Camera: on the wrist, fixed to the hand. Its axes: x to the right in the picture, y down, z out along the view.
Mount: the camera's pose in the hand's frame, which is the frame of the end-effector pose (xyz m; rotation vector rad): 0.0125 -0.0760 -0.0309 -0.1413 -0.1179 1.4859
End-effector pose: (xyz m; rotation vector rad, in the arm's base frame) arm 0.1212 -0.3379 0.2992 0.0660 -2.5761 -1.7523
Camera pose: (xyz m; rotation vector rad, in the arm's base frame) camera 0.1117 -0.3951 0.2398 -1.4890 -1.5167 -1.1875
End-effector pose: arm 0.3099 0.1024 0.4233 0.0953 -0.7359 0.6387
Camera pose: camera 0.3789 0.0566 0.4187 -0.6143 -0.8931 1.9914
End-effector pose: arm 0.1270 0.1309 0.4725 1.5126 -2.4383 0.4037
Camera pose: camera 0.1918 0.0992 0.5136 0.5754 3.0399 -0.3175
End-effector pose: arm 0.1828 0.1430 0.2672 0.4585 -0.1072 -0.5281
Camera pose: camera 0.1651 0.0906 0.2053 0.1147 -0.4674 0.8957
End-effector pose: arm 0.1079 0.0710 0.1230 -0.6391 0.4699 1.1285
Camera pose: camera 0.1824 0.0368 0.1098 -0.2541 0.7889 2.5971
